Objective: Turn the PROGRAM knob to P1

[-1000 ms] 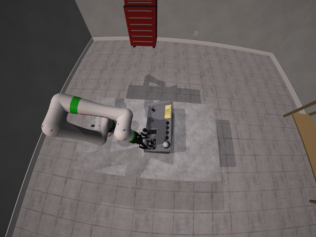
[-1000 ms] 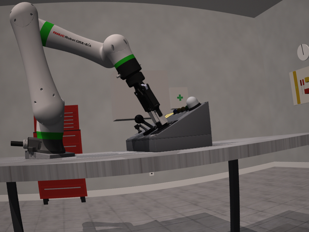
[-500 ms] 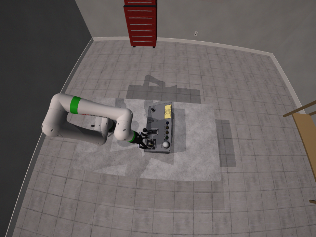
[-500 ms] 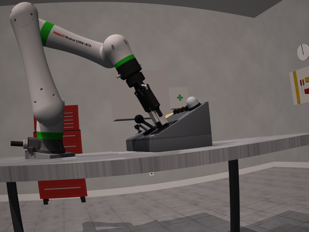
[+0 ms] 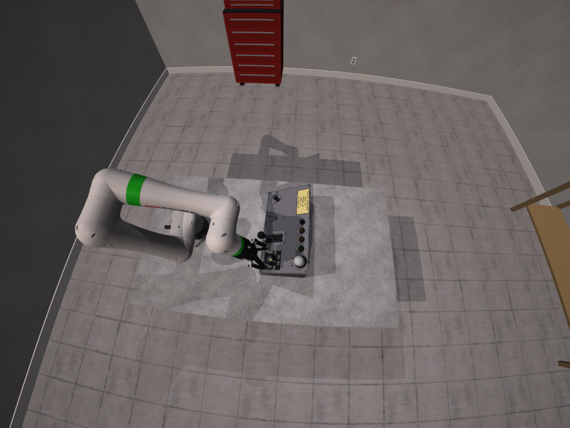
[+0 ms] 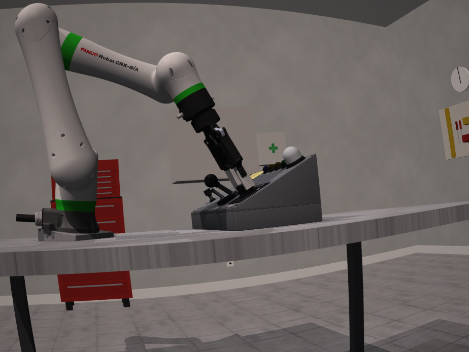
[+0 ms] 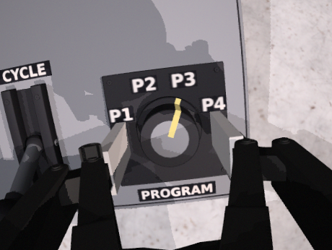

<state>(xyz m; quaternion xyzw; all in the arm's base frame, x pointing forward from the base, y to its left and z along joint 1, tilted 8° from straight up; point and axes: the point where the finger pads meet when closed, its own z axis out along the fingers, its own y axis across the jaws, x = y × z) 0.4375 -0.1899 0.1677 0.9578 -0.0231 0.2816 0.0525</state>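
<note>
Right now the cycle lever is 12 cm to the left of my hand, 1 cm below it and 1 cm behind it. Round my hand: grey sloped console 17 cm to the left, 6 cm ahead, 4 cm below; then check toggle 24 cm to the left, 3 cm below, 3 cm ahead; then mode knob 36 cm to the left, 4 cm ahead, 2 cm below.
</note>
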